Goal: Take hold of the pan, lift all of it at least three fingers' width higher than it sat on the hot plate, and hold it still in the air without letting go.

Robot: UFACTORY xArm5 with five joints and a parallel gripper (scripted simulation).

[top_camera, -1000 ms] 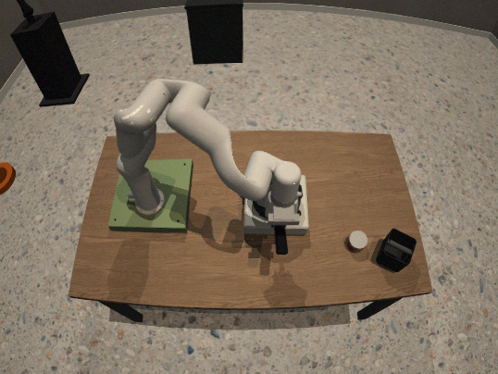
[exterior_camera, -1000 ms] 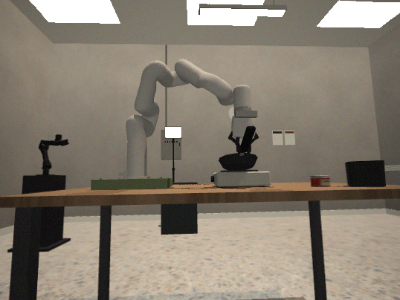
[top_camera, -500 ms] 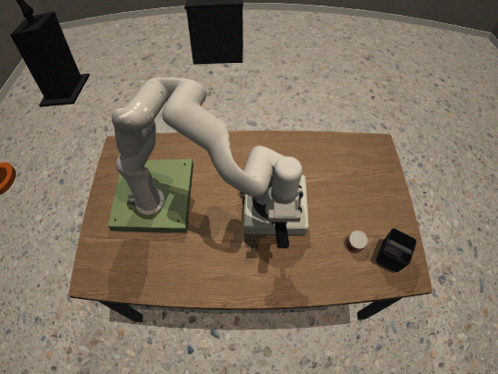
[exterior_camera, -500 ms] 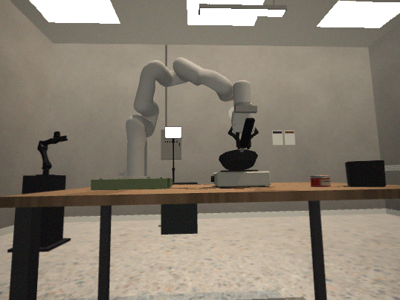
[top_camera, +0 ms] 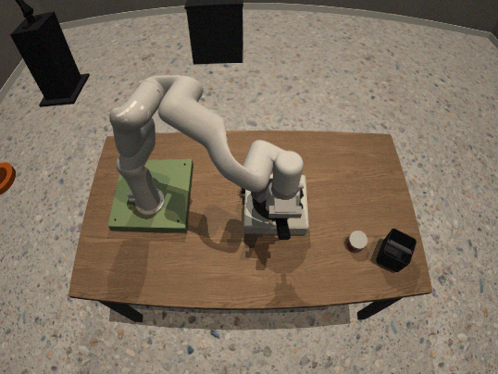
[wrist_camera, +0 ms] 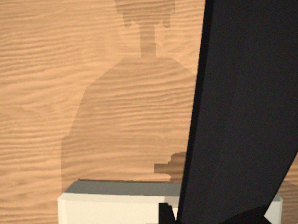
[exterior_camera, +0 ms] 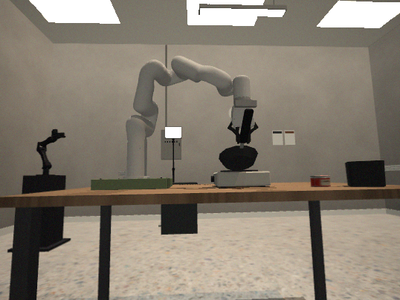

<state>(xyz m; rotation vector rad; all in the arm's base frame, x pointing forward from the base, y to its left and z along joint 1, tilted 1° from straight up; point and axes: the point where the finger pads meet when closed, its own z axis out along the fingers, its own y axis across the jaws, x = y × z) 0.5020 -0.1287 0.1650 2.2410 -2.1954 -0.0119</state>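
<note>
My hand is 6 cm to the right of the black pan and 5 cm above it. Also, from my hand: white lid 32 cm ahead, 2 cm to the right, 19 cm below; then white hot plate 2 cm behind, 14 cm to the left, 18 cm below; then black box 47 cm ahead, 7 cm to the right, 17 cm below.
</note>
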